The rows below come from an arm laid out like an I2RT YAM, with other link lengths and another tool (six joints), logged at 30 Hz.
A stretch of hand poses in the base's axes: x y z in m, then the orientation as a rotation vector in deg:
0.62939, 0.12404, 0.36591, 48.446, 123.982, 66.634
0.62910, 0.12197, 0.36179, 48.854, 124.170, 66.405
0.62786, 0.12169, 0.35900, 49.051, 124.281, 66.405
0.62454, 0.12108, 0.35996, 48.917, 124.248, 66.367
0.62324, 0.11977, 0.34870, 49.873, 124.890, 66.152
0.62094, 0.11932, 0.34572, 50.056, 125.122, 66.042
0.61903, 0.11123, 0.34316, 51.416, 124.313, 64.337
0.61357, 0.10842, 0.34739, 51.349, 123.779, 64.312
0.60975, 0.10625, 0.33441, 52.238, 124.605, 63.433
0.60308, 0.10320, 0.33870, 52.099, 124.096, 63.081
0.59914, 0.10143, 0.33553, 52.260, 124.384, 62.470
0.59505, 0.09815, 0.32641, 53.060, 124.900, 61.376
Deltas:
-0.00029, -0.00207, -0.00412, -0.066, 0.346, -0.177
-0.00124, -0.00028, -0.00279, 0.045, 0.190, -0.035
-0.00332, -0.00061, 0.00096, -0.062, -0.099, 0.033
-0.00130, -0.00131, -0.01126, 0.056, 0.985, -0.189
-0.00230, -0.00045, -0.00298, -0.048, 0.267, -0.001
-0.00191, -0.00809, -0.00256, -0.760, 0.036, -1.671
-0.00546, -0.00281, 0.00423, 0.004, -0.440, -0.262
-0.00382, -0.00217, -0.01298, -0.427, 1.069, -0.285
-0.00667, -0.00305, 0.00429, -0.258, -0.472, -0.326
-0.00394, -0.00177, -0.00317, -0.409, 0.286, -0.133
-0.00409, -0.00328, -0.00912, -0.575, 0.792, -0.480

